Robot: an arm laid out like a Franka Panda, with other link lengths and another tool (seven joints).
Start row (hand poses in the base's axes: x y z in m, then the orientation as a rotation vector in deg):
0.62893 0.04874 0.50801 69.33 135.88 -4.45
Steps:
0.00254 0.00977 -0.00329 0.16 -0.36 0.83
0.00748 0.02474 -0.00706 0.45 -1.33 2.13
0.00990 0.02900 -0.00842 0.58 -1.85 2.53
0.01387 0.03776 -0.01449 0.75 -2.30 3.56
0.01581 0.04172 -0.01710 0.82 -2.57 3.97
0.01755 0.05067 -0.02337 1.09 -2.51 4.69
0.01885 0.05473 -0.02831 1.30 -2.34 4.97
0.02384 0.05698 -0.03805 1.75 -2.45 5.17
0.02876 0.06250 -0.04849 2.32 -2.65 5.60
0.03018 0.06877 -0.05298 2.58 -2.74 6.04
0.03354 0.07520 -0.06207 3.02 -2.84 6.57
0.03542 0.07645 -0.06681 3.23 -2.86 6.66
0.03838 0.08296 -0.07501 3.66 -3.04 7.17
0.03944 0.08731 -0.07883 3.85 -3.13 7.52
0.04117 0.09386 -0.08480 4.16 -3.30 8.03
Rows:
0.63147 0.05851 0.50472 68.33 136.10 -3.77
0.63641 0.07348 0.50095 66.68 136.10 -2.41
0.63883 0.07774 0.49959 66.14 135.91 -1.81
0.64280 0.08650 0.49352 64.88 136.14 -1.00
0.64474 0.09046 0.49091 64.36 136.15 -0.63
0.64648 0.09941 0.48464 63.63 136.68 -0.11
0.64778 0.10347 0.47970 63.42 137.04 0.12
0.65277 0.10572 0.46996 63.35 137.19 0.78
0.65769 0.11124 0.45952 63.04 137.41 1.71
0.65911 0.11751 0.45503 62.60 137.64 2.22
0.66247 0.12394 0.44594 62.12 137.95 2.97
0.66435 0.12519 0.44120 62.10 138.04 3.26
0.66731 0.13170 0.43300 61.63 138.27 4.04
0.66837 0.13605 0.42918 61.26 138.42 4.43
0.67010 0.14260 0.42321 60.73 138.62 5.06

